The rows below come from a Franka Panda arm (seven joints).
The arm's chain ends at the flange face. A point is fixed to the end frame.
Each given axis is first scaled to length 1.
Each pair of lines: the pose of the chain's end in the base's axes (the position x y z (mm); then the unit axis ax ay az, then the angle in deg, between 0 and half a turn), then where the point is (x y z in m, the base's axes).
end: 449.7 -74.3 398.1 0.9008 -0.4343 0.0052 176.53
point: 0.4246 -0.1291 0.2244
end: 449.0 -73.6 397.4 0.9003 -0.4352 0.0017 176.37
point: 0.4225 -0.1283 0.2239
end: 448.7 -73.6 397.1 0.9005 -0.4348 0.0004 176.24
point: 0.4216 -0.1284 0.2237
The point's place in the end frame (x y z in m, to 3 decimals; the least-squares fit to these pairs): 0.021 0.045 0.177
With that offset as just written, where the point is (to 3 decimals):
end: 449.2 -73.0 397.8 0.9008 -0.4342 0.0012 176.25
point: 0.422 -0.128 0.224
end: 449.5 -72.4 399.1 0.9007 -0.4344 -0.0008 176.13
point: 0.422 -0.127 0.226
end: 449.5 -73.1 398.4 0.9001 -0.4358 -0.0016 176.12
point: 0.422 -0.128 0.225
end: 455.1 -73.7 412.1 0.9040 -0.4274 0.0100 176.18
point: 0.432 -0.131 0.239
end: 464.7 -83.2 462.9 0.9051 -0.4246 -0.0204 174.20
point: 0.430 -0.141 0.292
